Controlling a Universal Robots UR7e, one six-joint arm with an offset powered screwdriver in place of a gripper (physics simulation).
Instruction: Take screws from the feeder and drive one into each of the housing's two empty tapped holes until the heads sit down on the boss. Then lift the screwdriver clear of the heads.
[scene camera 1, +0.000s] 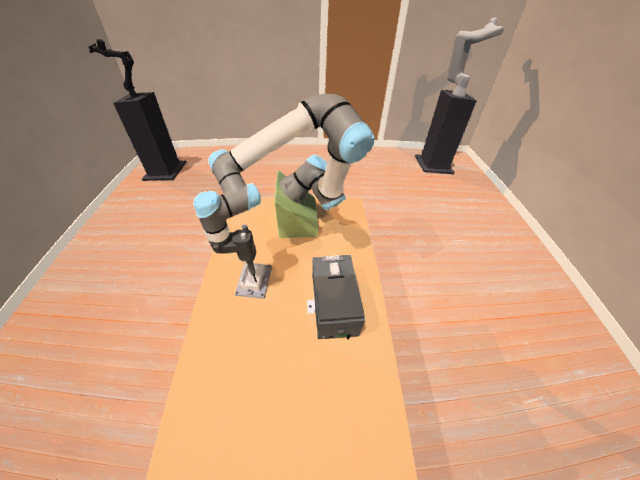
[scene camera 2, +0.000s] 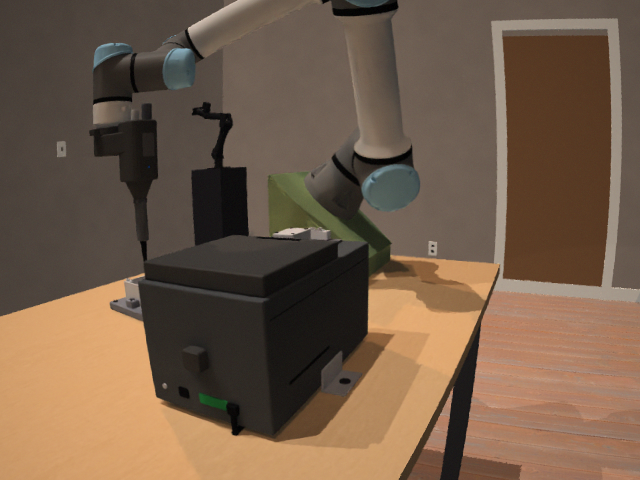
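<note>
A black screw feeder (scene camera 2: 252, 360) is visible.
</note>
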